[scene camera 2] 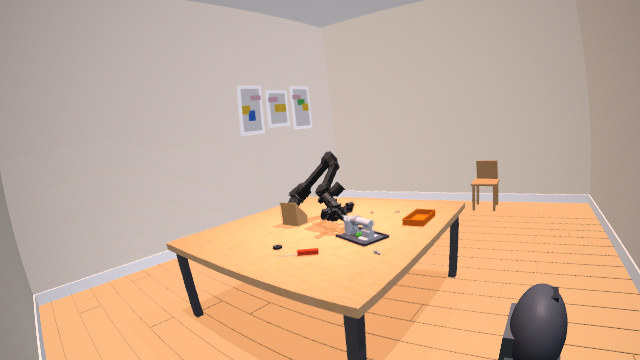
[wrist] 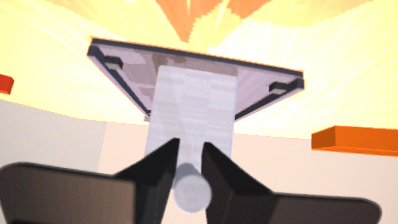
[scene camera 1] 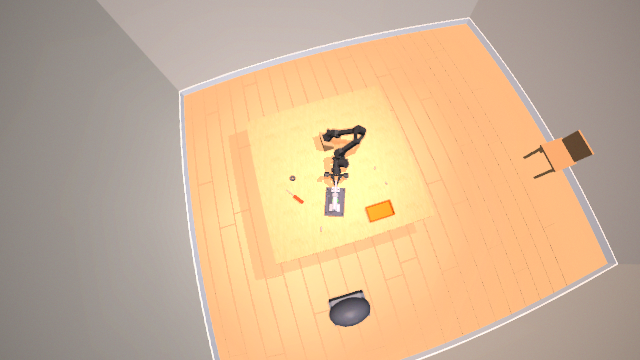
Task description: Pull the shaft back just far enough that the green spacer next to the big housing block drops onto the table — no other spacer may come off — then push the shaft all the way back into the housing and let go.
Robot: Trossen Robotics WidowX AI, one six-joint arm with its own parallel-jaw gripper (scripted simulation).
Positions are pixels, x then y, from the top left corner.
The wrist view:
my gripper: 190,146
grey shaft: 191,190
grey support block: 196,97
